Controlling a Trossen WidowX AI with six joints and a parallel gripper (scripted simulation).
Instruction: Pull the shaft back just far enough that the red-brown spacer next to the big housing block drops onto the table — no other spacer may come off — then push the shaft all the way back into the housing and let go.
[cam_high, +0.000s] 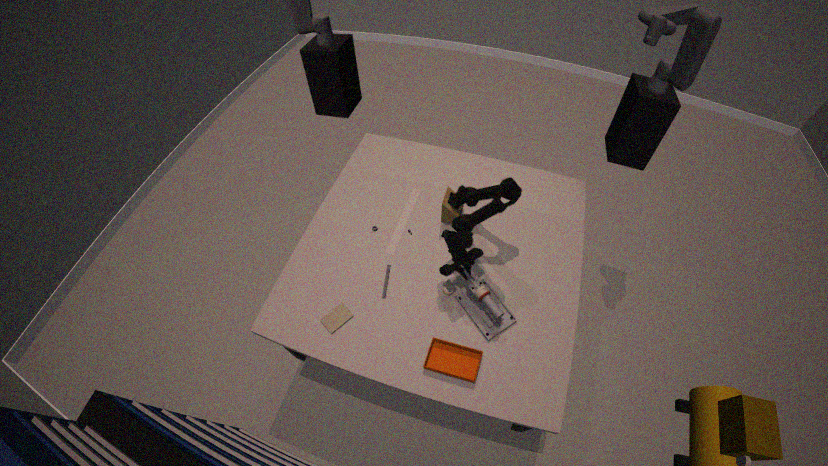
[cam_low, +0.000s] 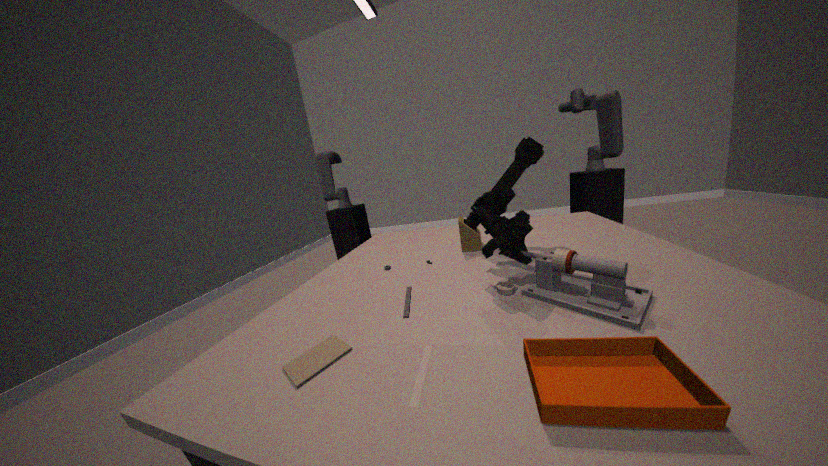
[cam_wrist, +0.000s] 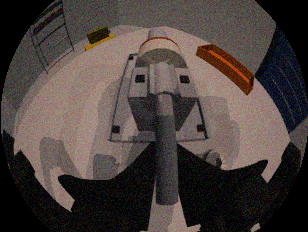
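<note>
The shaft is 20 mm to the left of my gripper tip, 20 mm ahead of it and 20 mm above it. From my gripper tip the other things lie so: support block: 100 mm to the left, 90 mm ahead, 10 mm below; cream spacer: 70 mm to the right, 50 mm below, 40 mm ahead; red-brown spacer: 80 mm to the left, 70 mm ahead, 20 mm above.
</note>
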